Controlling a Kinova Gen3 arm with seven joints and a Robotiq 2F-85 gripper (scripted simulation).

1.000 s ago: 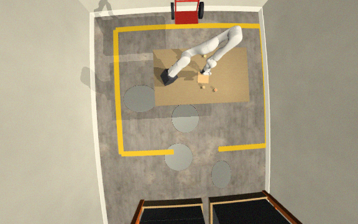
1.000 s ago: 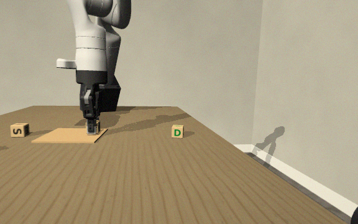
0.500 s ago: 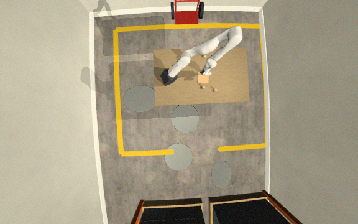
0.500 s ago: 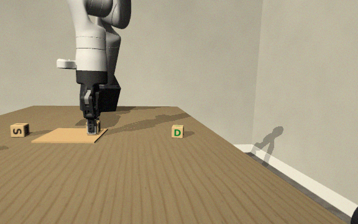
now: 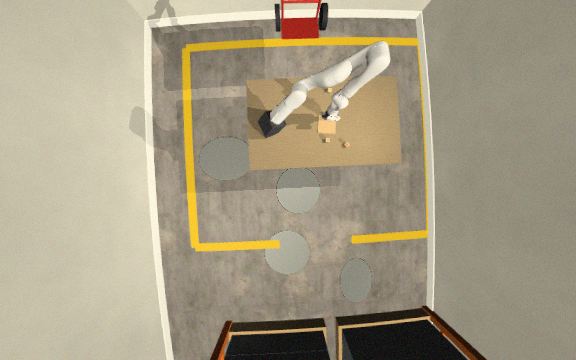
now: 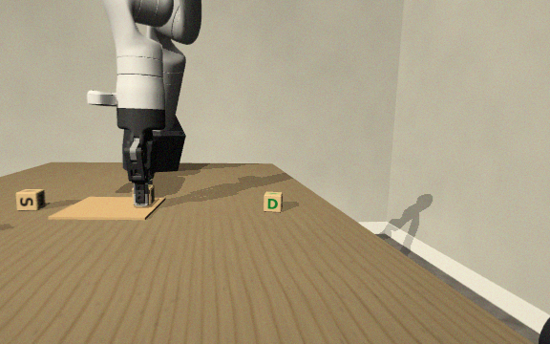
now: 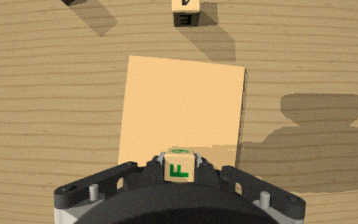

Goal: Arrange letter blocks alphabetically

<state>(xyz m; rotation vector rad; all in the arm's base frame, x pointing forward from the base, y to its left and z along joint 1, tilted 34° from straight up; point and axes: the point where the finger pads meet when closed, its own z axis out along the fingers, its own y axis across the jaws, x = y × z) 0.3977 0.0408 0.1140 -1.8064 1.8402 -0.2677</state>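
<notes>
The tan mat is 5 cm to the right of my hand and 3 cm below it.
</notes>
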